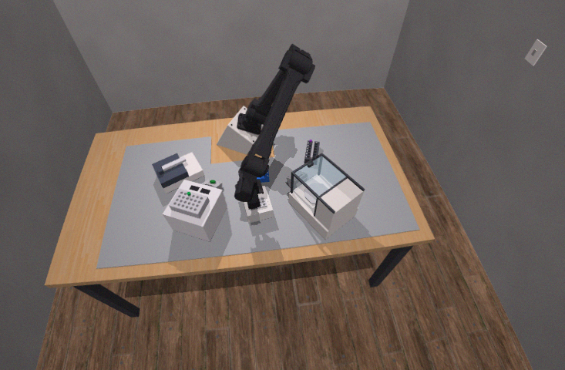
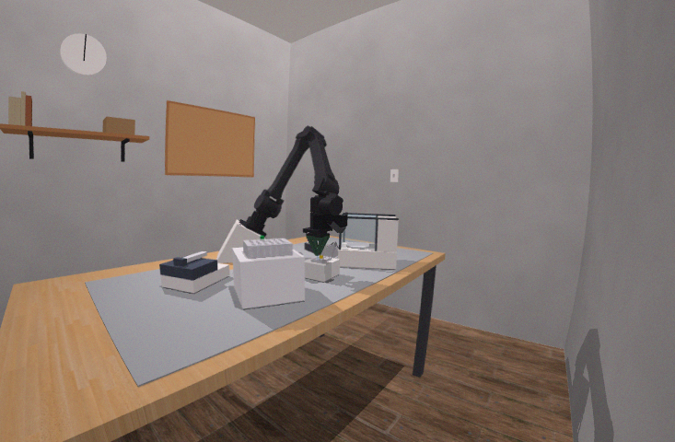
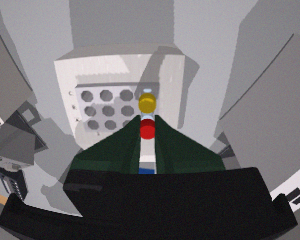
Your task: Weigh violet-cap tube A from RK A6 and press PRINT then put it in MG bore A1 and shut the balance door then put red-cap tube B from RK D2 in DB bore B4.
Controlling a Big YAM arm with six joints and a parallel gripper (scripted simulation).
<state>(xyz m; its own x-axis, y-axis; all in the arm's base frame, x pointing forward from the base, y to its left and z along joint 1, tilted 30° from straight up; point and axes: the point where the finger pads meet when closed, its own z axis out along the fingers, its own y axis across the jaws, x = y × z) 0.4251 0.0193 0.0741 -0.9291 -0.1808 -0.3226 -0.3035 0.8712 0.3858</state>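
Now: hand 1 cm short of the yellow-capped tube and 3 cm above it. The rest, counted from my hand: balance door: 8 cm behind, 26 cm to the left, 12 cm above; then dry block: 3 cm behind, 2 cm to the left, 6 cm below; then tube rack: 21 cm behind, 1 cm to the right, 8 cm below.
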